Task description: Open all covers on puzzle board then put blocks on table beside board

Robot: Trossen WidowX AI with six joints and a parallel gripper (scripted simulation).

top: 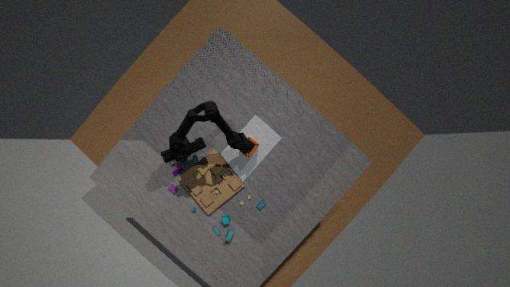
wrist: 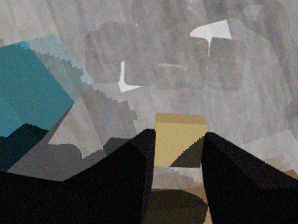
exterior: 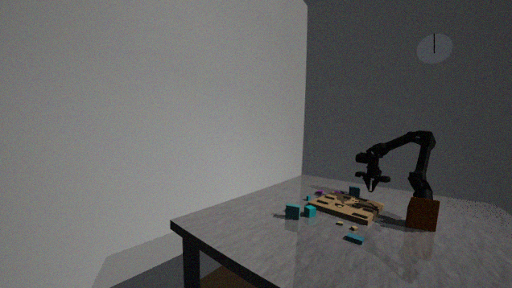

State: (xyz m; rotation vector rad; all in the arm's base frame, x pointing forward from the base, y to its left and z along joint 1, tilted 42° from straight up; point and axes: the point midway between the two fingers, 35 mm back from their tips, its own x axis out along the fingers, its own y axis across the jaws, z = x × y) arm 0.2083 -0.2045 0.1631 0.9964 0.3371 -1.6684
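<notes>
Right now my gripper tip is 220 mm to the right of the tan puzzle board, 110 mm short of it and 40 mm above it. Also, from my gripper tip: flat teal block (540 mm to the left, 50 mm below, 40 mm ahead).
</notes>
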